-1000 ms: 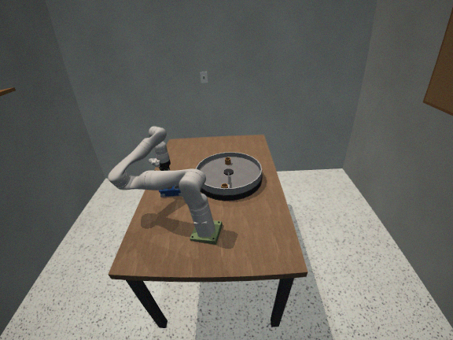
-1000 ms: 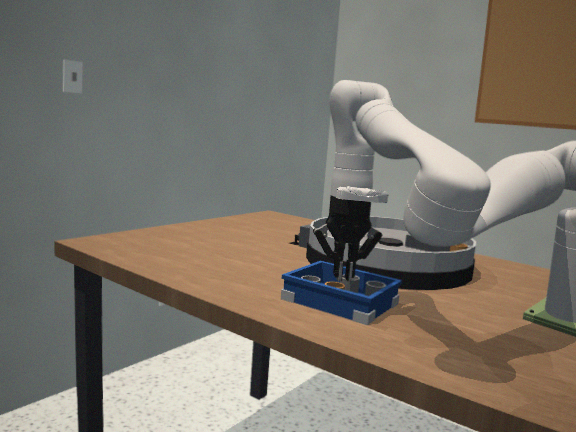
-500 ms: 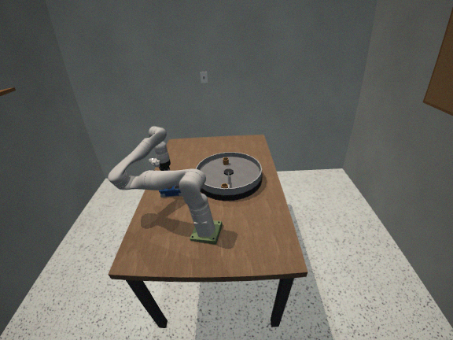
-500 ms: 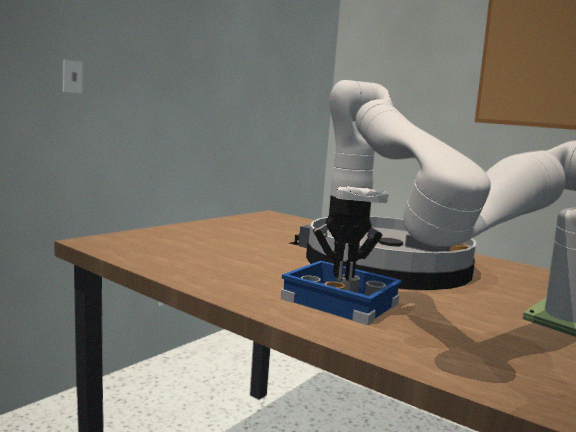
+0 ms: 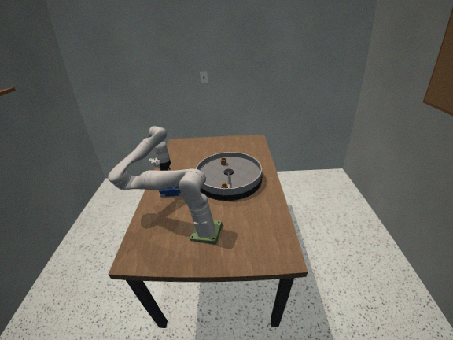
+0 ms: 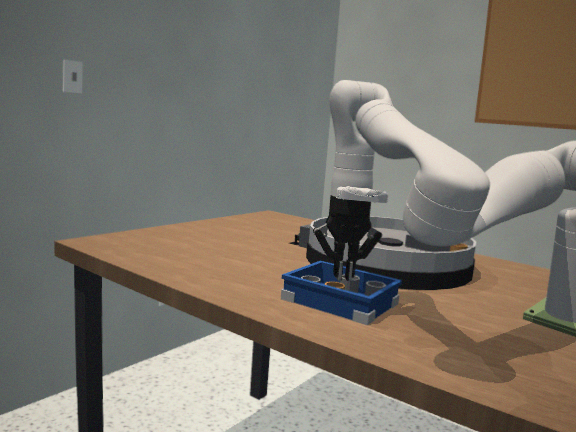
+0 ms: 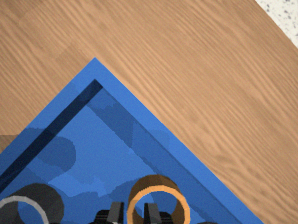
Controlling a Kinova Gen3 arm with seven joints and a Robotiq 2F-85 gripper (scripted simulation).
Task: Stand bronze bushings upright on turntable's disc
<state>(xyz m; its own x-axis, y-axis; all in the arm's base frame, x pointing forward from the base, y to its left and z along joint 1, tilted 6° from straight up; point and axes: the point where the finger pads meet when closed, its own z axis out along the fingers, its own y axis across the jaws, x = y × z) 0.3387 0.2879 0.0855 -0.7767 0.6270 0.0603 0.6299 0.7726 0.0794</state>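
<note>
My gripper is now 5 cm above the blue crate, 2 cm to the left of it and 2 cm short of it. Also, from my hand: grey turntable disc: 37 cm to the right, 12 cm ahead, 2 cm below.
</note>
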